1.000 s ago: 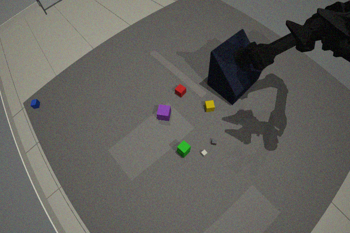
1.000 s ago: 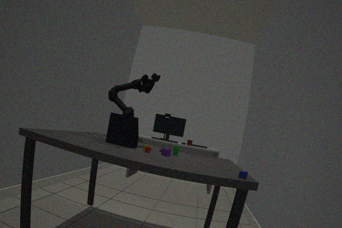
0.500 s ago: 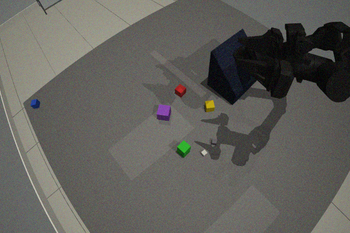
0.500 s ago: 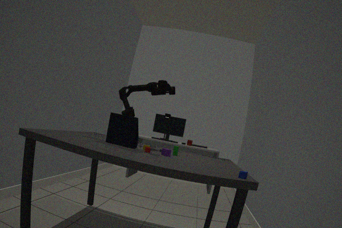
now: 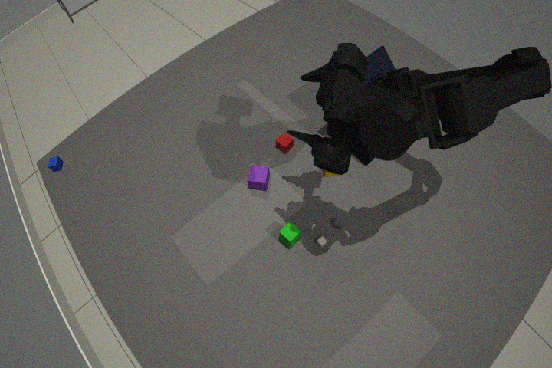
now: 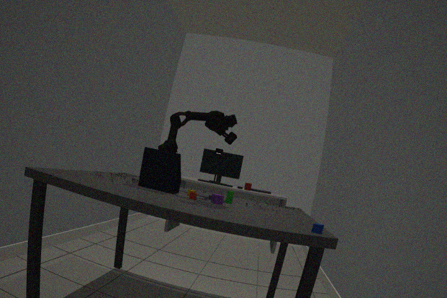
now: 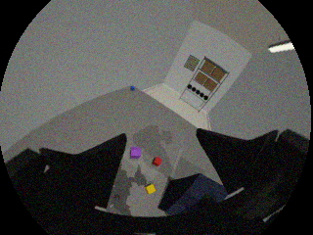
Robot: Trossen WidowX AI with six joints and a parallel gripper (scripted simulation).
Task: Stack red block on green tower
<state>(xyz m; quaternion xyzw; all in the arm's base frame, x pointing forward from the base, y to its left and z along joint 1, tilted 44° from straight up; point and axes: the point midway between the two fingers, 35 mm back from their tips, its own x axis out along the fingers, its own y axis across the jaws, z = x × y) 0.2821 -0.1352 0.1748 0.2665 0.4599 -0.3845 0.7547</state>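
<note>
Right now the red block is 320 mm below my gripper tip, 120 mm to the right of it and 80 mm behind it. The rest, counted from my gripper tip: green block: 320 mm below, 90 mm ahead, 60 mm to the left; then purple cube: 320 mm below, 90 mm to the right, 30 mm ahead; then yellow cube: 320 mm below, 110 mm behind, 20 mm to the left.
</note>
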